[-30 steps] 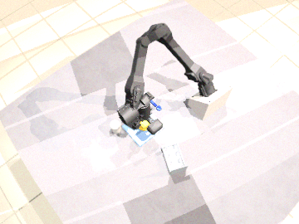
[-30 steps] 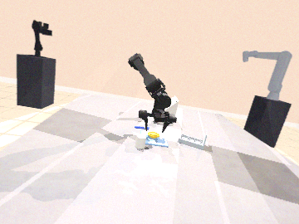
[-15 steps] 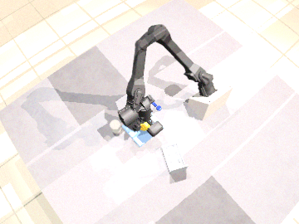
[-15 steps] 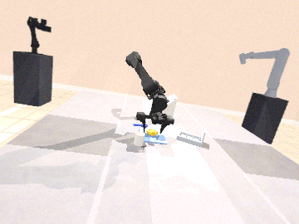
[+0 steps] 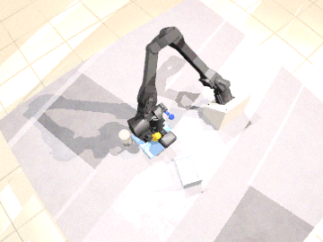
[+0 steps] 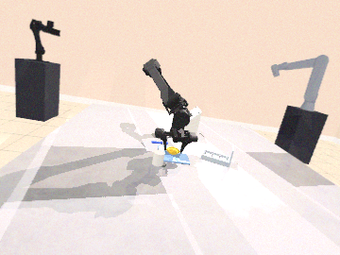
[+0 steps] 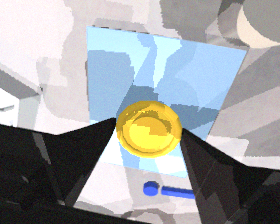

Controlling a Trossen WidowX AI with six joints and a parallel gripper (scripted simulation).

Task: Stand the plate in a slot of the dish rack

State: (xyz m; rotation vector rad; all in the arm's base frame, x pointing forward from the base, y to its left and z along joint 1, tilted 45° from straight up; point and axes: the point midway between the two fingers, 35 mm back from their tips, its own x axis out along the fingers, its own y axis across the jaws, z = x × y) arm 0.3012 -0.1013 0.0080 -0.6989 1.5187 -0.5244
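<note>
My gripper tip is now 1 cm past the dish rack, 20 cm to the right of it and 2 cm below it. From my gripper tip the other things lie so: cream cup (11 cm ahead, 6 cm to the right, 2 cm above); blue spoon (10 cm behind, 5 cm to the right); plate (1 cm above).
</note>
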